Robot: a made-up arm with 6 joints.
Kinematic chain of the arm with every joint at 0, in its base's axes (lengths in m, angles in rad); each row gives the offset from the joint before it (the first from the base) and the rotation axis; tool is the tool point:
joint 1: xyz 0 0 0.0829 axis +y
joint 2: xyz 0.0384 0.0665 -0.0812 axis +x
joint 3: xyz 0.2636 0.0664 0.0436 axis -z
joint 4: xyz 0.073 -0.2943 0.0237 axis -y
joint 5: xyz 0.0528 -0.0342 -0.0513 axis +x
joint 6: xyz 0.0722 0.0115 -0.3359 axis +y
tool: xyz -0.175 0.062 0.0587
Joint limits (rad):
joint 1: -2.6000..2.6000
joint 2: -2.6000..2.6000
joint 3: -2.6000..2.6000
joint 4: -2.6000..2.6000
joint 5: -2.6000..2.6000
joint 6: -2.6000..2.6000
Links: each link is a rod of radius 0.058 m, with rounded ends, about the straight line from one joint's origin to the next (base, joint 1, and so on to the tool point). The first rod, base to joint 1, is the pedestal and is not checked.
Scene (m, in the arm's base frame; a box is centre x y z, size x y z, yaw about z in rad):
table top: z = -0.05
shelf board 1: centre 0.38 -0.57 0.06 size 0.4 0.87 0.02 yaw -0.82
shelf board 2: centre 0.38 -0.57 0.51 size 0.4 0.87 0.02 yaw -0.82
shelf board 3: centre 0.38 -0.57 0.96 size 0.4 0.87 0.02 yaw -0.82
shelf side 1: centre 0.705 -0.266 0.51 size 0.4 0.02 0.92 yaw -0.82
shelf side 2: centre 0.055 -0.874 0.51 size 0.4 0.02 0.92 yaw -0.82
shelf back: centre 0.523 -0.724 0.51 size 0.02 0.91 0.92 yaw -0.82
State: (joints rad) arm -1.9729 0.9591 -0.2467 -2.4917 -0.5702 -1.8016
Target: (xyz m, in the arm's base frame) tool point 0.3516 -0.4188 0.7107
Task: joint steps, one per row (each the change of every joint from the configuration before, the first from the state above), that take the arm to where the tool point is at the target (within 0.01 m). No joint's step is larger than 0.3 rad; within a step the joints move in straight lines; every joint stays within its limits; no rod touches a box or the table.
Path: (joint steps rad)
1: -0.1747 0.0122 -0.1673 0.1049 0.2517 0.0750
2: -0.1746 0.0121 -0.1673 0.1049 0.2517 0.0751
3: -0.1747 0.0122 -0.1673 0.1049 0.2517 0.0750
4: -0.0516 0.2261 0.0374 0.0809 -0.2550 -0.1194
5: -0.0515 0.2262 0.0374 0.0809 -0.2550 -0.1194
6: 0.2214 -0.0760 0.0869 -0.1730 -0.2476 -0.0040
7: 0.2213 -0.0761 0.0869 -0.1731 -0.2477 -0.0040

